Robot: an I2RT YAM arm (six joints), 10 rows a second.
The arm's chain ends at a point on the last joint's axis. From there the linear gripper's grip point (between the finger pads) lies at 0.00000 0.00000 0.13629 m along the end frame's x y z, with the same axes.
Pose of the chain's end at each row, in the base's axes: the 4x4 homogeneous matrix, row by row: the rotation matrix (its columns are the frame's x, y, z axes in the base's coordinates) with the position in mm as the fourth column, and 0 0 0 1 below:
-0.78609 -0.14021 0.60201 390.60; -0.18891 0.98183 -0.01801 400.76; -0.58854 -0.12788 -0.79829 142.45; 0 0 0 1
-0.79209 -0.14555 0.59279 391.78; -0.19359 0.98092 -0.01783 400.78; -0.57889 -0.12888 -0.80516 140.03; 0 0 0 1
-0.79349 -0.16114 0.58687 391.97; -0.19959 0.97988 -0.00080 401.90; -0.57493 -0.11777 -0.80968 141.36; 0 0 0 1
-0.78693 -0.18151 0.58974 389.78; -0.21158 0.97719 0.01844 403.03; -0.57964 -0.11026 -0.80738 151.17; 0 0 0 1
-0.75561 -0.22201 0.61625 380.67; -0.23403 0.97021 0.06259 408.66; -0.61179 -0.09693 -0.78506 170.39; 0 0 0 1
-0.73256 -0.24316 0.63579 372.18; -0.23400 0.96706 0.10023 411.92; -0.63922 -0.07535 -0.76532 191.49; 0 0 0 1
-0.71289 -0.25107 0.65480 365.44; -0.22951 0.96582 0.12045 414.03; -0.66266 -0.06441 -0.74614 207.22; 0 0 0 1
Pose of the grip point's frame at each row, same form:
-0.78609 -0.14021 0.60201 472.65; -0.18891 0.98183 -0.01801 398.31; -0.58854 -0.12788 -0.79829 33.65; 0 0 0 1
-0.79209 -0.14555 0.59279 472.57; -0.19359 0.98092 -0.01783 398.35; -0.57889 -0.12888 -0.80516 30.29; 0 0 0 1
-0.79349 -0.16114 0.58687 471.95; -0.19959 0.97988 -0.00080 401.79; -0.57493 -0.11777 -0.80968 31.01; 0 0 0 1
-0.78693 -0.18151 0.58974 470.16; -0.21158 0.97719 0.01844 405.54; -0.57964 -0.11026 -0.80738 41.13; 0 0 0 1
-0.75561 -0.22201 0.61625 464.66; -0.23403 0.97021 0.06259 417.19; -0.61179 -0.09693 -0.78506 63.39; 0 0 0 1
-0.73256 -0.24316 0.63579 458.83; -0.23400 0.96706 0.10023 425.58; -0.63922 -0.07535 -0.76532 87.18; 0 0 0 1
-0.71289 -0.25107 0.65480 454.68; -0.22951 0.96582 0.12045 430.45; -0.66266 -0.06441 -0.74614 105.53; 0 0 0 1

